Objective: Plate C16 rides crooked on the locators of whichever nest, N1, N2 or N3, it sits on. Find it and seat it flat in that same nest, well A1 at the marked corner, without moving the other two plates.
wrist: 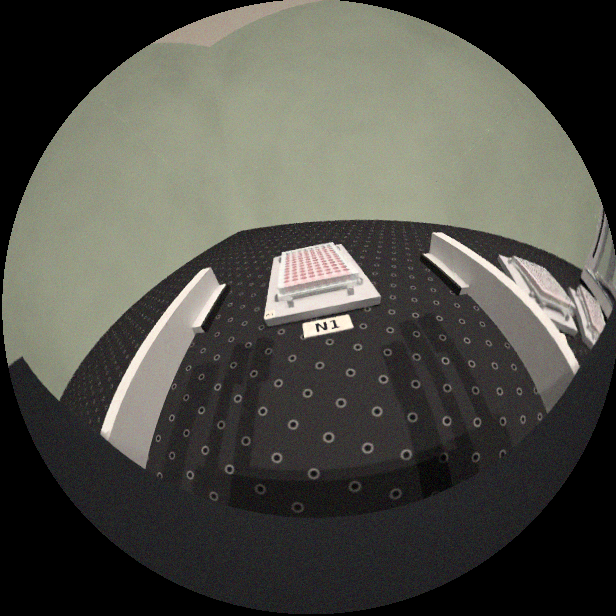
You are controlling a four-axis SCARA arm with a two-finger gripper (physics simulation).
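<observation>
A well plate (314,265) with pink wells sits on a light grey nest base (320,293) at the middle of the wrist view. A white label reading N1 (327,326) lies just in front of it. A small marker (270,313) shows at the base's front left corner. The plate's ID label is not readable from here. Two more plates show partly at the far right edge, one (543,284) nearer the middle and one (591,313) cut off. My gripper's fingers are not in view.
Two white upright walls flank nest N1, one on the left (160,362) and one on the right (505,313). The black breadboard (327,413) has rows of holes. A grey-green wall stands behind. A pale object (600,264) sits at the far right edge.
</observation>
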